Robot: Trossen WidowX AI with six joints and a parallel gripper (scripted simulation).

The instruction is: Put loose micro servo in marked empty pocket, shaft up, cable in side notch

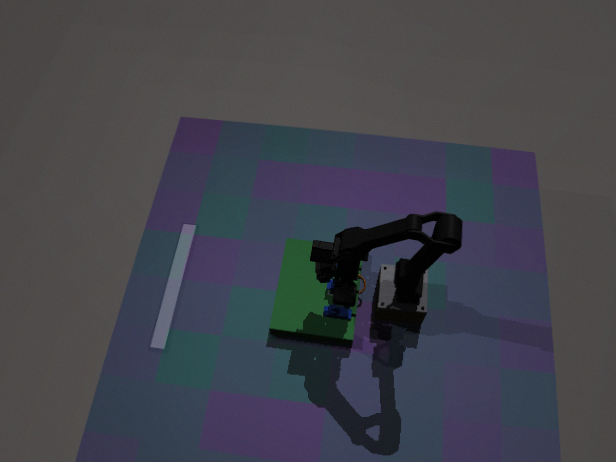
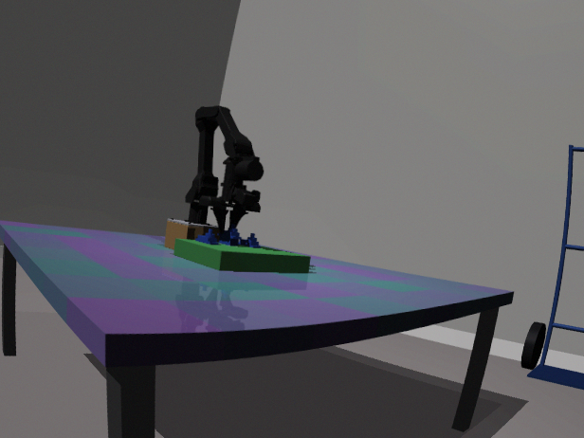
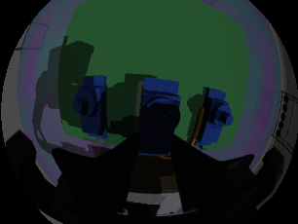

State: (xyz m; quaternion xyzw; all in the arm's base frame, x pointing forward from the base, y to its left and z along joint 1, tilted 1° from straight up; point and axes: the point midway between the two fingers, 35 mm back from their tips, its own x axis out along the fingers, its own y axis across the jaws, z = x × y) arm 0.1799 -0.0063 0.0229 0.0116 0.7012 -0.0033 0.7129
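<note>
My gripper tip is 12 cm short of the green deck and 5 cm above it.
</note>
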